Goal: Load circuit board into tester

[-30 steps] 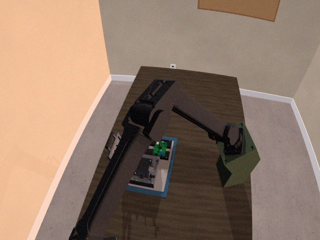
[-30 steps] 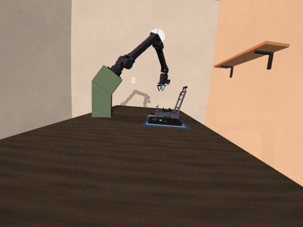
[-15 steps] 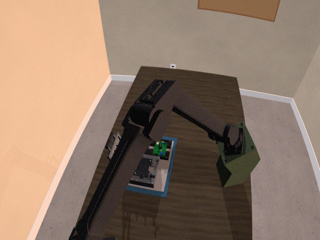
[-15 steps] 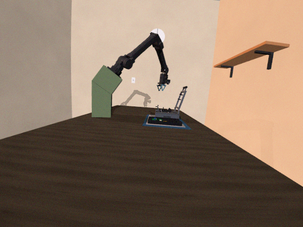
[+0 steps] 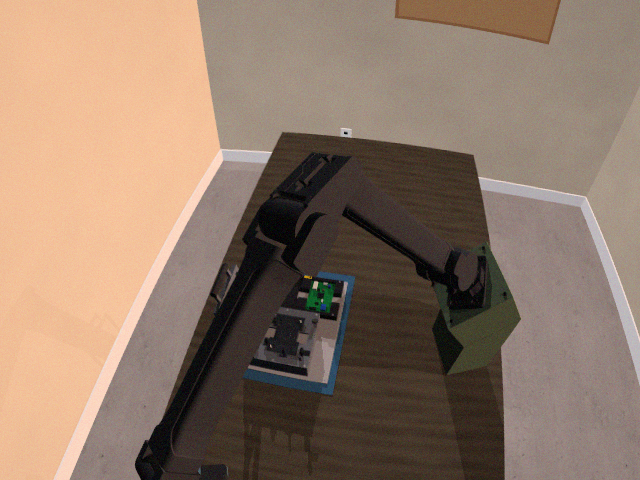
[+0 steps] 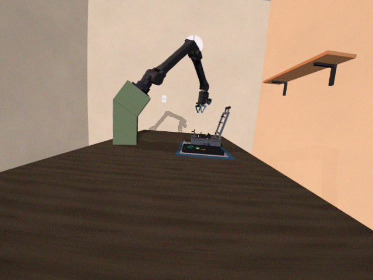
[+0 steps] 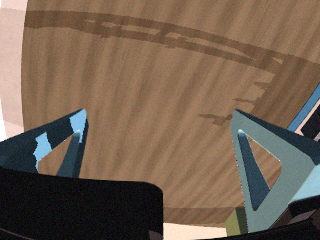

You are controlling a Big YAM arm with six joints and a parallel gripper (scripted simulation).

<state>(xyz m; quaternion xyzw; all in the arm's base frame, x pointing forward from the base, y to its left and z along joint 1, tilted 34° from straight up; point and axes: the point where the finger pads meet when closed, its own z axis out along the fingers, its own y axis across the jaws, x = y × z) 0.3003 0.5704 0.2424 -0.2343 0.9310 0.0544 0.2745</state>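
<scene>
My hand is 67 cm to the left of the green circuit board, 22 cm above it and 8 cm short of it. The rest, counted from my hand: black latch hook (44 cm to the right, 16 cm below, 3 cm ahead); tester lid (46 cm to the right, 23 cm ahead, 6 cm below).
</scene>
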